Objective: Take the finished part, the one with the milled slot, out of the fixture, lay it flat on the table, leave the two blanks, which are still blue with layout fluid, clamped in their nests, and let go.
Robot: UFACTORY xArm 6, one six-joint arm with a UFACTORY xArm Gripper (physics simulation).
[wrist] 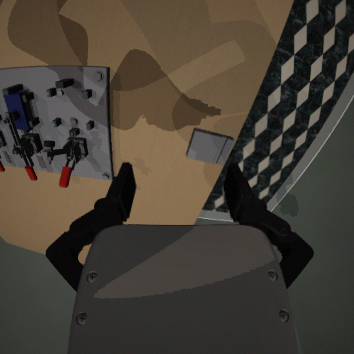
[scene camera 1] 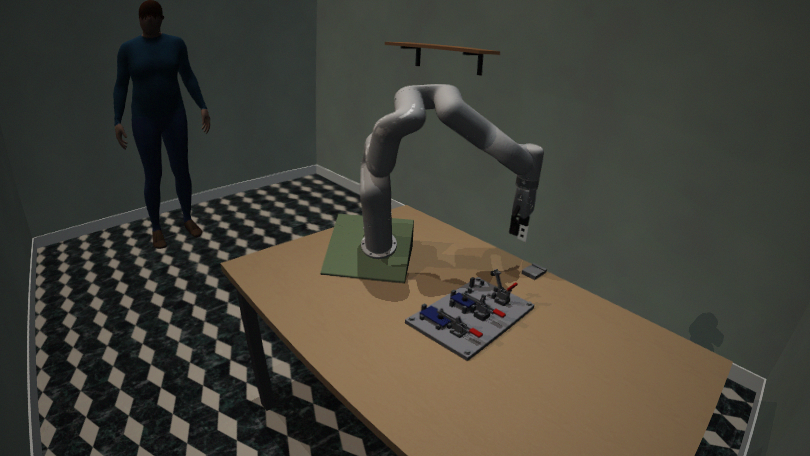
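Seen in the pictures: gripper, between the fingertips: (wrist: 179, 174) (scene camera 1: 518, 229); arm's base, origin of its link: (scene camera 1: 379, 245).
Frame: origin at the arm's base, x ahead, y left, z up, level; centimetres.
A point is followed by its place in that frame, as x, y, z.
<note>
The finished part (scene camera 1: 533, 271) @(37.4, 41.4, -4.5) (wrist: 205, 145) @(36.3, 41.8, -4.5), a grey block with a slot line near one end, lies flat on the table (scene camera 1: 595, 362) @(81.3, 20.9, -6.0) (wrist: 150, 150) @(42.0, 32.4, -6.0), close to the table's edge and apart from the fixture. The fixture plate (scene camera 1: 515, 311) @(50.9, 17.8, -4.5) (wrist: 100, 150) @(44.5, 22.6, -4.5) holds two blue blanks under clamps with red handles: the outer blank (scene camera 1: 434, 316) @(40.7, -6.2, -2.9) and the middle blank (scene camera 1: 463, 301) @(40.6, 4.7, -1.7) (wrist: 17, 111) @(39.3, 6.3, -1.8). The third nest (wrist: 74, 107) @(37.0, 16.7, -4.5) is empty, and its clamp (scene camera 1: 497, 278) @(41.9, 17.0, 3.1) stands open. My gripper (scene camera 1: 515, 231) @(32.7, 34.6, 11.7) (wrist: 179, 174) @(32.7, 34.6, 11.7) is open and empty, well above the table near the part.
The open clamp's arm stands up from the fixture, with its red handle (scene camera 1: 511, 286) @(47.5, 17.7, 2.9) (wrist: 65, 176) @(46.8, 18.8, 2.8) raised. A green base plate (scene camera 1: 340, 249) @(-6.1, -12.3, -1.3) lies under the arm. A wall outlet (scene camera 1: 522, 232) shows behind the gripper. A shelf (scene camera 1: 442, 47) hangs on the wall, and a person (scene camera 1: 155, 84) stands at the left.
</note>
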